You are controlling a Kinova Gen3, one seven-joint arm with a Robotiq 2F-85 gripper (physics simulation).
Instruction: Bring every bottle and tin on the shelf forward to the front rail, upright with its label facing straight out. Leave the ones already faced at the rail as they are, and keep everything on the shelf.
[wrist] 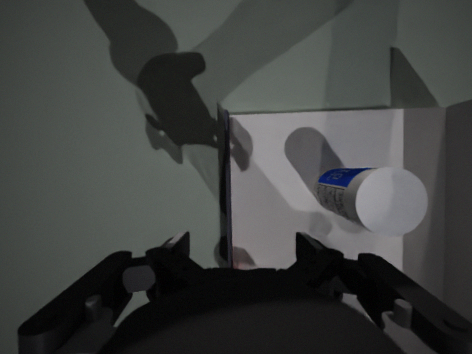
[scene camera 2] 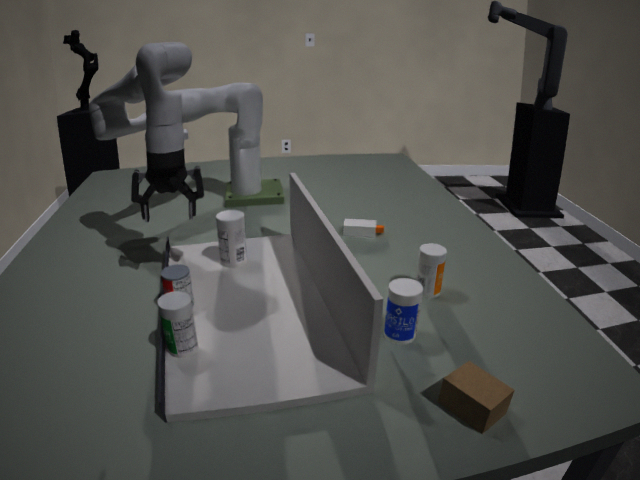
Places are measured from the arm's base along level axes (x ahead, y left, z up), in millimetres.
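Pixels of known places: gripper, fingertip midpoint: (wrist: 242, 243) (scene camera 2: 169, 219); arm's base at its link origin: (scene camera 2: 246, 190).
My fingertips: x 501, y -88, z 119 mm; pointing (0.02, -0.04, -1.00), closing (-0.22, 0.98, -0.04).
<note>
For each thing: its top centre in the pictures, then the offset to it from my fingertips. "pt": a spot on its surface instead.
- white-capped bottle at its top centre: (wrist: 391, 202) (scene camera 2: 230, 215) 59 mm back, 117 mm left, 17 mm down
- grey-topped red tin at its top centre: (scene camera 2: 175, 271) 112 mm ahead, 36 mm left, 56 mm down
- white-capped green-label bottle at its top centre: (scene camera 2: 173, 300) 248 mm ahead, 73 mm left, 30 mm down
- blue-label bottle at its top centre: (scene camera 2: 406, 286) 184 mm ahead, 441 mm left, 43 mm down
- orange-label bottle at a spot on its surface: (scene camera 2: 431, 271) pt 68 mm ahead, 516 mm left, 80 mm down
- white box with an orange tip, top centre: (scene camera 2: 364, 223) 239 mm back, 417 mm left, 114 mm down
- brown block at its top centre: (scene camera 2: 479, 384) 378 mm ahead, 523 mm left, 92 mm down
The white shelf (scene camera 2: 268, 372) (wrist: 270, 130) has a dark front rail (scene camera 2: 161, 382) (wrist: 228, 175) on its left. A white-capped bottle (scene camera 2: 231, 238) (wrist: 391, 201) stands upright at the far end, back from the rail; in the wrist view its blue label faces the shelf's far end. A grey-topped red tin (scene camera 2: 177, 284) and a white-capped green-label bottle (scene camera 2: 178, 324) stand upright at the rail, their coloured sides toward it. My gripper (scene camera 2: 170, 218) (wrist: 242, 243) is open and empty, above the shelf's far front corner, left of the blue-label bottle.
The tall back panel (scene camera 2: 336, 273) (wrist: 425, 135) bounds the shelf on the right. Behind it on the table are a blue-label bottle (scene camera 2: 402, 312), an orange-label bottle (scene camera 2: 431, 271), a white box with an orange tip (scene camera 2: 360, 227) and a brown block (scene camera 2: 475, 395).
</note>
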